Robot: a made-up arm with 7 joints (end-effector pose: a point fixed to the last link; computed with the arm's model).
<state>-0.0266 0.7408 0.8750 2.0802 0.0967 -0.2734 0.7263</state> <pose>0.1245 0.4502 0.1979 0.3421 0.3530 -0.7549 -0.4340</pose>
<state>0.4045 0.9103 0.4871 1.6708 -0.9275 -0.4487 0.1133</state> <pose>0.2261 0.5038 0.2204 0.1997 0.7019 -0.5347 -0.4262</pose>
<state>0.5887 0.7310 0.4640 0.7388 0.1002 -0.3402 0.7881</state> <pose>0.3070 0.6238 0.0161 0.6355 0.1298 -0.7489 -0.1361</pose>
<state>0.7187 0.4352 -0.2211 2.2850 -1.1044 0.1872 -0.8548</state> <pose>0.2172 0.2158 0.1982 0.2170 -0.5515 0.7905 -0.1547</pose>
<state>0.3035 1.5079 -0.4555 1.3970 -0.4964 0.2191 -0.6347</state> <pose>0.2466 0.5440 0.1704 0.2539 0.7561 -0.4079 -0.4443</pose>
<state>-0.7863 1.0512 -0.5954 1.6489 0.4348 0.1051 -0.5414</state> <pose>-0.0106 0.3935 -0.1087 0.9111 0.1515 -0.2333 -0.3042</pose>
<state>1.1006 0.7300 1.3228 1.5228 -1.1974 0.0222 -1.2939</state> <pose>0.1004 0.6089 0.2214 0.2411 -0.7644 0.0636 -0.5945</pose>
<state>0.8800 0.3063 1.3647 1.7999 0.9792 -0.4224 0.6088</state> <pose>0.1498 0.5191 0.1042 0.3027 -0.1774 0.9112 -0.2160</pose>
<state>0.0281 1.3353 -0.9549 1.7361 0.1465 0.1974 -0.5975</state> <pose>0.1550 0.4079 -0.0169 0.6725 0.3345 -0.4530 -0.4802</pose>
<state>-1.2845 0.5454 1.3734 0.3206 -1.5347 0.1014 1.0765</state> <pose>-0.4526 0.5805 0.0538 0.7503 -0.0971 0.6528 0.0396</pose>
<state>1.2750 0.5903 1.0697 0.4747 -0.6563 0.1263 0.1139</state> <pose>0.4164 0.6237 0.1303 0.6226 0.2127 -0.6595 0.3635</pose>
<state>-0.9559 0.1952 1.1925 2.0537 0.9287 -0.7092 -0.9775</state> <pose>-0.1045 0.4412 0.0615 0.1367 0.4841 -0.6837 0.5287</pose>
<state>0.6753 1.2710 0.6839 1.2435 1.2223 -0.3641 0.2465</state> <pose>0.0863 0.6505 0.3568 0.0040 0.1223 -0.9873 0.1010</pose>
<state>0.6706 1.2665 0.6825 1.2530 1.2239 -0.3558 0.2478</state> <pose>0.0884 0.6485 0.3563 0.0094 0.1180 -0.9881 0.0980</pose>
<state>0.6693 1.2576 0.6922 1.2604 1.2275 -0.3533 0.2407</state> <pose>0.0887 0.6479 0.3541 0.0051 0.1133 -0.9881 0.1036</pose>
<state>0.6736 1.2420 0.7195 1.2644 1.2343 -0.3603 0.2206</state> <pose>0.0860 0.6494 0.3493 0.0149 -0.1079 0.9864 -0.1227</pose>
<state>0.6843 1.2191 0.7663 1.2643 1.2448 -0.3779 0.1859</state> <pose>0.0803 0.6533 0.3410 0.0521 -0.1012 0.9810 -0.1571</pose>
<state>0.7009 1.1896 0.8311 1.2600 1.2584 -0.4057 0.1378</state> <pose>0.0723 0.6593 0.3286 0.1048 -0.0923 0.9687 -0.2054</pose>
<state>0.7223 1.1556 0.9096 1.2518 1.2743 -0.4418 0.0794</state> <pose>0.0634 0.6665 0.3119 0.1685 -0.0803 0.9464 -0.2637</pose>
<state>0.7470 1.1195 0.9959 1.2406 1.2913 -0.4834 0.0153</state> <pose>0.0552 0.6739 0.2917 0.2372 -0.0651 0.9126 -0.3265</pose>
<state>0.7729 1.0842 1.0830 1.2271 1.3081 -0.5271 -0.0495</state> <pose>0.0490 0.6806 0.2693 0.3045 -0.0472 0.8688 -0.3876</pose>
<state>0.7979 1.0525 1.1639 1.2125 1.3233 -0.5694 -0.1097</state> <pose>0.0453 0.6860 0.2471 0.3645 -0.0287 0.8195 -0.4413</pose>
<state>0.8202 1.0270 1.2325 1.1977 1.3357 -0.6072 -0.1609</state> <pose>0.0439 0.6900 0.2274 0.4135 -0.0118 0.7710 -0.4842</pose>
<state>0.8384 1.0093 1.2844 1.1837 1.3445 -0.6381 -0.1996</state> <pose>0.0438 0.6928 0.2123 0.4496 0.0015 0.7299 -0.5149</pose>
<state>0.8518 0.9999 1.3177 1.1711 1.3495 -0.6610 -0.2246</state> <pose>0.0442 0.6948 0.2027 0.4732 0.0098 0.7006 -0.5341</pose>
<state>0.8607 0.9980 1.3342 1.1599 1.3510 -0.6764 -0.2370</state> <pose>0.0443 0.6965 0.1981 0.4863 0.0131 0.6837 -0.5439</pose>
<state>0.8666 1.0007 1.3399 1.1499 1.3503 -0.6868 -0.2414</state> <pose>0.0441 0.6981 0.1967 0.4930 0.0132 0.6755 -0.5481</pose>
